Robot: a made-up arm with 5 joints.
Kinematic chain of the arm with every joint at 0, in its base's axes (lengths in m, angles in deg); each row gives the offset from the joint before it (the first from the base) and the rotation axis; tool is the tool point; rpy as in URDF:
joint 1: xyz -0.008 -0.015 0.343 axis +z
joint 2: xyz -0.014 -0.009 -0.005 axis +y
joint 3: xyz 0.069 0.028 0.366 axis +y
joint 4: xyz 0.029 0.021 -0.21 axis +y
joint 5: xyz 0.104 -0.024 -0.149 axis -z
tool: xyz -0.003 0 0.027 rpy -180 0 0
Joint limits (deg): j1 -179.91..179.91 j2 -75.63..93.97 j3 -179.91..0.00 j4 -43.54..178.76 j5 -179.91..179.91
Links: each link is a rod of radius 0.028 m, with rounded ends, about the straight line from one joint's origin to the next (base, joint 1, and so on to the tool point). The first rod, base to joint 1, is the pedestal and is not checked.
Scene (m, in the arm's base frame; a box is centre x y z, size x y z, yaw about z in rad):
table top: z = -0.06
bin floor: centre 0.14 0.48 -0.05 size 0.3 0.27 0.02 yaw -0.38
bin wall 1: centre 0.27 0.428 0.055 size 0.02 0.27 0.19 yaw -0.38
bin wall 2: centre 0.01 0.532 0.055 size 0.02 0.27 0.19 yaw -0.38
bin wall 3: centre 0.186 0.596 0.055 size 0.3 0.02 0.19 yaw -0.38
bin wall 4: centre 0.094 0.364 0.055 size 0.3 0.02 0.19 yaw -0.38
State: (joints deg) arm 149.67 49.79 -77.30 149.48 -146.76
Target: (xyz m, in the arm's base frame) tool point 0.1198 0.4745 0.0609
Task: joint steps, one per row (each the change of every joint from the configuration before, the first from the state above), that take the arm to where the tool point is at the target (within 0.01 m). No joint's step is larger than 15 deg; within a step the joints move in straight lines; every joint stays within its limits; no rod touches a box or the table.
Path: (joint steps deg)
1: -12.65 0.61 -6.90 -6.11 -0.01
2: -12.66 0.61 -6.90 -6.10 0.00
3: -12.65 0.60 -6.90 -6.11 -0.01
4: -12.66 0.61 -6.89 -6.11 0.00
5: -12.65 0.61 -6.90 -6.10 -0.01
6: -12.66 0.61 -6.90 -6.11 0.00
7: 0.00 12.72 -3.87 -7.24 -0.09
8: 0.00 12.72 -3.87 -7.24 -0.08

